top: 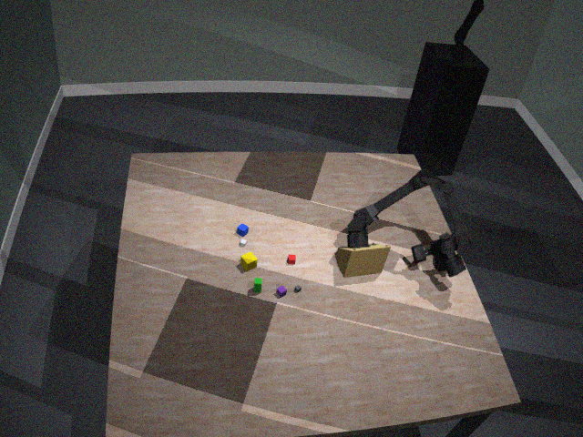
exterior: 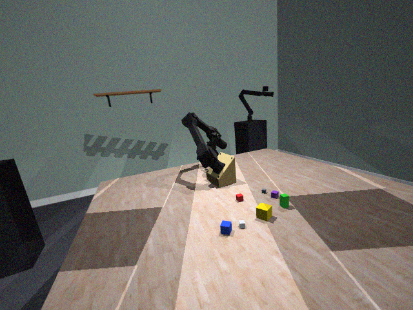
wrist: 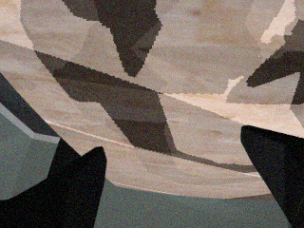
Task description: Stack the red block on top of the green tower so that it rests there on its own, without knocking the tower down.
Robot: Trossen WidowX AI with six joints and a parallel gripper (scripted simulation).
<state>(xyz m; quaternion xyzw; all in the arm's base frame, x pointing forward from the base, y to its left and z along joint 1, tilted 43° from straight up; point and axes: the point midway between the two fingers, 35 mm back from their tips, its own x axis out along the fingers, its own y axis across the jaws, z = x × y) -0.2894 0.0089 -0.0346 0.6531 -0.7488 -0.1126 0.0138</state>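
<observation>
Now: the red cube 520 mm ahead of my gripper tip, 40 mm to the right of it and 30 mm below it. Also, from my gripper tip: dark cube (530 mm ahead, 90 mm to the left, 30 mm below); purple cube (590 mm ahead, 100 mm to the left, 30 mm below); yellow cube (680 mm ahead, 40 mm to the right, 20 mm below).
</observation>
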